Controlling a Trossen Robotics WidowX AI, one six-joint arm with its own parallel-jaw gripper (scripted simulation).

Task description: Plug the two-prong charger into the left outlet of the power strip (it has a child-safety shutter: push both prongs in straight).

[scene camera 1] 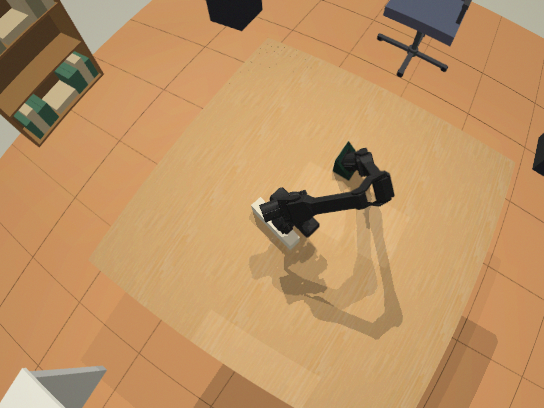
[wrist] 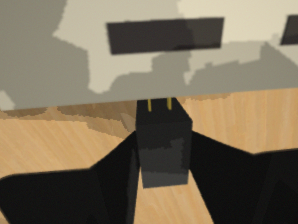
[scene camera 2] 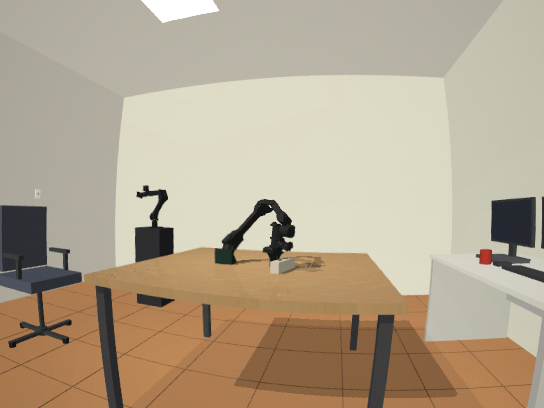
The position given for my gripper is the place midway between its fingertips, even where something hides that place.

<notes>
My gripper (wrist: pixel 158 133) holds a black two-prong charger (wrist: pixel 163 128).
</notes>
